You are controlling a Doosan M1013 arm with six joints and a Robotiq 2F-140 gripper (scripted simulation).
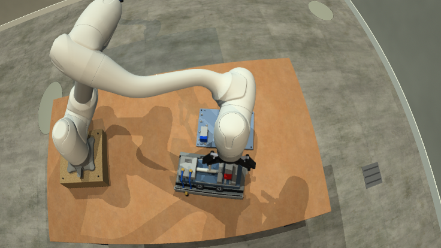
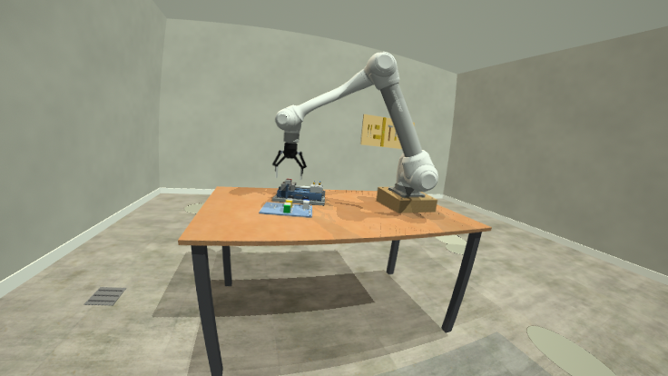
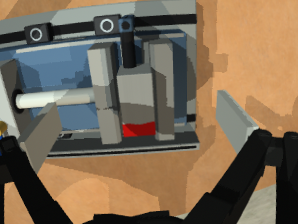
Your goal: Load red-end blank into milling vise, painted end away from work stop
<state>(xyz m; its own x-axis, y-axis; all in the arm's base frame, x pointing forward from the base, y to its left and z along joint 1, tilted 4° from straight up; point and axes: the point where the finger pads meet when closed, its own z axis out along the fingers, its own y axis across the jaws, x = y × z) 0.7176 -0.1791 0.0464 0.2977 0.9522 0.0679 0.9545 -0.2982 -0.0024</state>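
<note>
Right now the red-ended blank is 3 cm below my hand. Round my hand: fixed jaw (2 cm ahead, 1 cm to the right, 5 cm below); work stop rod (1 cm ahead, 5 cm to the left, 4 cm below); moving jaw (3 cm behind, 1 cm to the left, 5 cm below).
</note>
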